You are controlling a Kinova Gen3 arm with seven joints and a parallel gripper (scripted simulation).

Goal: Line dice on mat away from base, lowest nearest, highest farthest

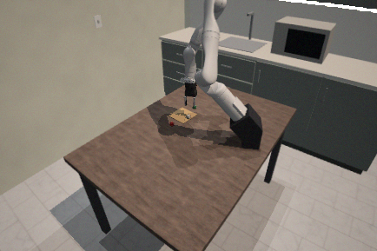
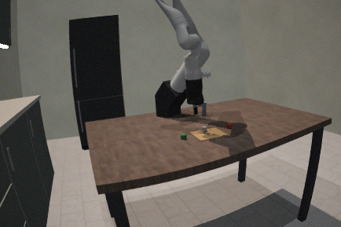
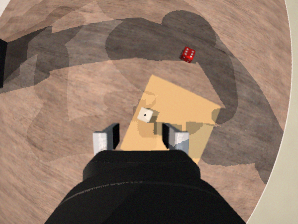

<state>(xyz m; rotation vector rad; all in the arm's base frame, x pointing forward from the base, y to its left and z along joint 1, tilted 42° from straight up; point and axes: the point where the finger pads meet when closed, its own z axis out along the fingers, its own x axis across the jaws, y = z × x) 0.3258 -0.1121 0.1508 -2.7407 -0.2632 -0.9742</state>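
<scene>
My hand is 3 cm short of the green die, 11 cm to the left of it and 9 cm above it. From my hand the other things lie so: red die (4 cm ahead, 15 cm to the left, 9 cm below); then white die (2 cm to the left, 9 cm below); then tan mat (5 cm ahead, 1 cm to the left, 10 cm below).
</scene>
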